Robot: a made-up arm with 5 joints.
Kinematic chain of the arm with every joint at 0, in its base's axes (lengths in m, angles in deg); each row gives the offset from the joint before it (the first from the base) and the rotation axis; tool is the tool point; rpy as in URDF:
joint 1: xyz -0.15 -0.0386 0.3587 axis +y
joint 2: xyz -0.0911 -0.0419 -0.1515 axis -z
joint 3: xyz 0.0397 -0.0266 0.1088 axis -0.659 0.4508 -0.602
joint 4: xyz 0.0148 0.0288 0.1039 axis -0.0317 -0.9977 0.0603
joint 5: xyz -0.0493 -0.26 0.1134 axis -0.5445 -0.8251 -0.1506
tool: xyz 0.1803 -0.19 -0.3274 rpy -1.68 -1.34 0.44
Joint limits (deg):
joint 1: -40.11..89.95
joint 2: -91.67..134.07
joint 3: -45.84..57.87
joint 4: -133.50..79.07
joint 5: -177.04..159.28
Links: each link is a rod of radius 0.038 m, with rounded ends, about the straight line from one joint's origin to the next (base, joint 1, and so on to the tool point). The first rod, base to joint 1, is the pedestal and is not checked.
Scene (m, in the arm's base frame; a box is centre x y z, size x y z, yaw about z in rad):
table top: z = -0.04
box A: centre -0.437 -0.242 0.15 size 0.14 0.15 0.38 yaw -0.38
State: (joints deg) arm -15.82 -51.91 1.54 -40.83 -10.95
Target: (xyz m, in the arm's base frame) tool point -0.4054 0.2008 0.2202
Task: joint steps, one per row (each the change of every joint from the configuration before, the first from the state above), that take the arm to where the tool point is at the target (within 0.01 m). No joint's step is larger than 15 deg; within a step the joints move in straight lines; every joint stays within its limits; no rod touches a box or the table.
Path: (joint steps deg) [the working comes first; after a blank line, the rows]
Joints at the target: 65.66 -91.67 -45.84 15.28 -33.96
Straight joint move there: touches the table top.

1: 7.43 -6.63 -7.90 12.90 -4.90
2: 7.43 -6.62 -7.89 12.89 -4.89
3: 7.43 -6.63 -7.90 12.90 -4.90
4: 7.43 -6.63 -7.90 12.90 -4.89
5: 7.43 -6.62 -7.89 12.89 -4.90
6: 7.43 -6.63 -7.90 12.90 -4.89
7: 12.30 0.00 0.00 -7.09 2.12
8: 12.30 0.00 0.00 -7.09 2.12
9: 12.30 0.00 0.00 -7.09 2.12

